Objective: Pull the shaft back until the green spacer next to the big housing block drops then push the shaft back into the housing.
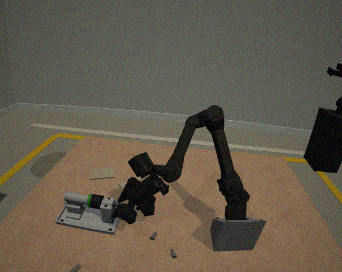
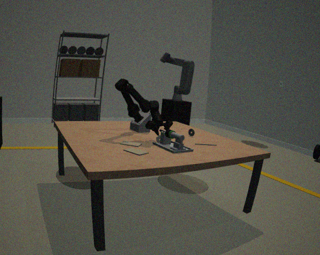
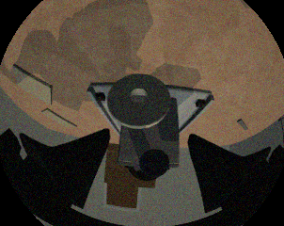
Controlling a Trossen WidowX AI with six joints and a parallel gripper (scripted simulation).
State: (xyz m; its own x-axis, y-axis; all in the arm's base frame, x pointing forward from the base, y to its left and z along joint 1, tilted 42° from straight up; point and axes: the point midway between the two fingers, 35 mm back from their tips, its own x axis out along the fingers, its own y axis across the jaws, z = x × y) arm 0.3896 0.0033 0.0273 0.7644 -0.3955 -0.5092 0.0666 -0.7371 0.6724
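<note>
My gripper tip is 6 cm short of the black spacer and 2 cm below it. Round my gripper tip: green spacer: 9 cm ahead, 1 cm to the left, 2 cm above; then grey fixture: 11 cm ahead, 1 cm to the left, 1 cm below; then thin rod: 8 cm ahead, 30 cm to the left, 5 cm below.
</note>
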